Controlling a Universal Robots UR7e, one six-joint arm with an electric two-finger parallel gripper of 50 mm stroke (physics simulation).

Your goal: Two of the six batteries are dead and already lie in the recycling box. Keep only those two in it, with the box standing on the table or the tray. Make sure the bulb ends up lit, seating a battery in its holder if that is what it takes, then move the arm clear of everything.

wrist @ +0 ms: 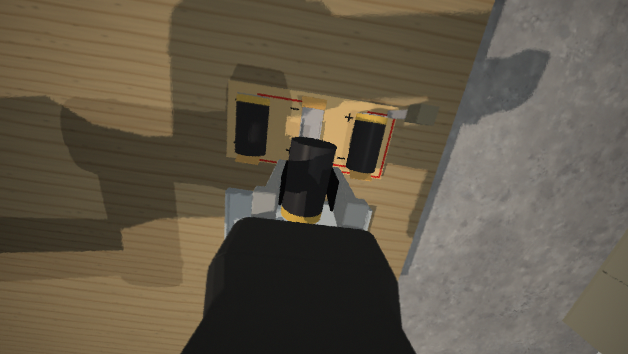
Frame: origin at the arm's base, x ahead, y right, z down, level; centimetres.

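Where they show: gripper, fingertip midpoint: (307, 176).
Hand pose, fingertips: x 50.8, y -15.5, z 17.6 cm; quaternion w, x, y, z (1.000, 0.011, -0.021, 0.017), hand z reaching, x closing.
Observation:
Each offset is from my fingertips to the top centre of the thing. "spot": to the spot under its first point.
My gripper (307, 176) is shut on a black battery with a yellow band at its lower end, nearest the gripper body. The held battery overlaps the lower edge of the wooden holder board @[spot: dy -3.1, dx +2.9, dz +9.4 cm] (336, 131) in the view. One black battery @[dy -2.7, dx -6.8, dz +5.8 cm] (252, 128) lies in the board's left bay, and another battery @[dy -2.4, dx +6.2, dz +5.8 cm] (366, 144) lies in its right bay, both with yellow ends at the top. Between them is a pale grey piece @[spot: dy -4.0, dx -0.1, dz +9.3 cm] (312, 121) below a tan tab, partly hidden by the held battery. The recycling box and a lit bulb cannot be made out.
A pale tray @[spot: dy +8.9, dx -9.5, dz +10.1 cm] (235, 206) shows partly on both sides behind the gripper. A lever with a grey-green block @[spot: dy -5.9, dx +8.5, dz +1.2 cm] (422, 114) sticks out at the board's upper right. The wooden table's edge runs down the right, beside a grey floor (525, 200). A beige surface (602, 295) is at lower right.

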